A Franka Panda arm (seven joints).
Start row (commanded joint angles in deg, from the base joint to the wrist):
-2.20, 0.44, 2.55, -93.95, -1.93, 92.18, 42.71
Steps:
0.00, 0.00, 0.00, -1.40, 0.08, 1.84, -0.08
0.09, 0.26, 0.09, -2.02, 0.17, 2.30, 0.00
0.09, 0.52, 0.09, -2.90, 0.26, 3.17, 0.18
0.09, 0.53, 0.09, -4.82, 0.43, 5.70, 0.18
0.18, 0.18, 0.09, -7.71, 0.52, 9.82, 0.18
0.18, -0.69, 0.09, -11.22, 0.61, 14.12, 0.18
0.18, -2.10, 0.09, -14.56, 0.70, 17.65, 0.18
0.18, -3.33, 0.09, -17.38, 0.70, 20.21, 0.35
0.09, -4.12, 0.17, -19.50, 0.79, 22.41, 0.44
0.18, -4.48, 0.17, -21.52, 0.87, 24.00, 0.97
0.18, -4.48, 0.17, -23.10, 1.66, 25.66, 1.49
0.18, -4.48, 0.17, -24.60, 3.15, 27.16, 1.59
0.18, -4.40, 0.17, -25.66, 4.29, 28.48, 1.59
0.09, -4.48, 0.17, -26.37, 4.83, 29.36, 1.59
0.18, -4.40, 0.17, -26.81, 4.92, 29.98, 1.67
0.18, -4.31, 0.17, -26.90, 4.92, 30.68, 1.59
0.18, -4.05, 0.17, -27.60, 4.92, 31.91, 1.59
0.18, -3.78, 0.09, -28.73, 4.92, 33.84, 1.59
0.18, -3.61, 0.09, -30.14, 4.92, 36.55, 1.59
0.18, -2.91, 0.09, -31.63, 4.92, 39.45, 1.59
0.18, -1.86, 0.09, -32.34, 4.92, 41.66, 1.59
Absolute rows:
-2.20, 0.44, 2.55, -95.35, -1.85, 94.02, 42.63
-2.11, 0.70, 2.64, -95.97, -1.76, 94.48, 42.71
-2.11, 0.96, 2.64, -96.85, -1.67, 95.35, 42.89
-2.11, 0.97, 2.64, -98.77, -1.50, 97.88, 42.89
-2.02, 0.62, 2.64, -101.66, -1.41, 102.00, 42.89
-2.02, -0.25, 2.64, -105.17, -1.32, 106.30, 42.89
-2.02, -1.66, 2.64, -108.51, -1.23, 109.83, 42.89
-2.02, -2.89, 2.64, -111.33, -1.23, 112.39, 43.06
-2.11, -3.68, 2.72, -113.45, -1.14, 114.59, 43.15
-2.02, -4.04, 2.72, -115.47, -1.06, 116.18, 43.68
-2.02, -4.04, 2.72, -117.05, -0.27, 117.84, 44.20
-2.02, -4.04, 2.72, -118.55, 1.22, 119.34, 44.30
-2.02, -3.96, 2.72, -119.61, 2.36, 120.66, 44.30
-2.11, -4.04, 2.72, -120.32, 2.90, 121.54, 44.30
-2.02, -3.96, 2.72, -120.76, 2.99, 122.16, 44.38
-2.02, -3.87, 2.72, -120.85, 2.99, 122.86, 44.30
-2.02, -3.61, 2.72, -121.55, 2.99, 124.09, 44.30
-2.02, -3.34, 2.64, -122.68, 2.99, 126.02, 44.30
-2.02, -3.17, 2.64, -124.09, 2.99, 128.73, 44.30
-2.02, -2.47, 2.64, -125.58, 2.99, 131.63, 44.30
-2.02, -1.42, 2.64, -126.29, 2.99, 133.84, 44.30

